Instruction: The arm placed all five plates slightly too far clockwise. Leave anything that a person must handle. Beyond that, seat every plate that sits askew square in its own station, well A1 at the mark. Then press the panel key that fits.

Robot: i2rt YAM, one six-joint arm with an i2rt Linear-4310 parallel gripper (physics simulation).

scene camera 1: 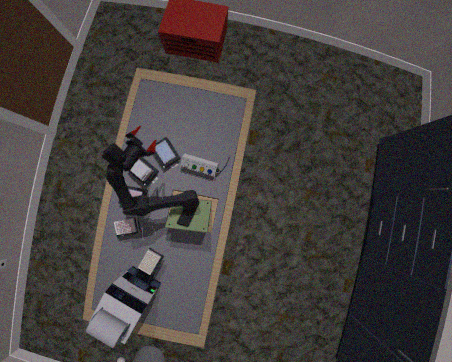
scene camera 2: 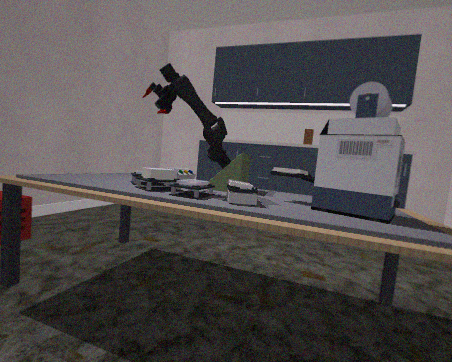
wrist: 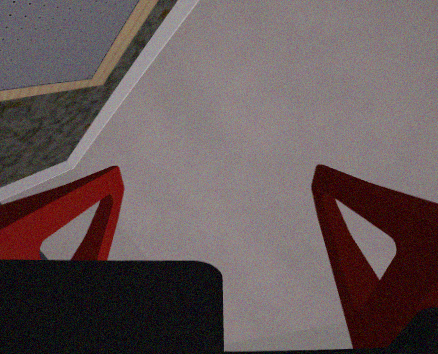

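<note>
My gripper (scene camera 1: 143, 139) (scene camera 2: 154, 102) (wrist: 217, 176) is open and empty, raised high above the table, its red fingers wide apart. In scene camera 1, a bluish plate (scene camera 1: 166, 152) sits on a dark station, and a white plate (scene camera 1: 142, 170) on the station beside it. A pinkish plate (scene camera 1: 136, 192) is partly hidden under the arm. A plate with reddish wells (scene camera 1: 125, 226) sits lower left. A cream plate (scene camera 1: 150, 260) (scene camera 2: 289, 171) lies on the machine's extended tray. The key panel (scene camera 1: 199, 166) has green, yellow and blue keys. Well A1 marks are too small to tell.
The arm stands on a green base plate (scene camera 1: 203, 220) near the table's middle. A large white and dark machine (scene camera 1: 120, 306) (scene camera 2: 357, 162) stands at one end of the table. A cable runs from the panel. A red cabinet (scene camera 1: 194, 22) stands on the floor beyond the table.
</note>
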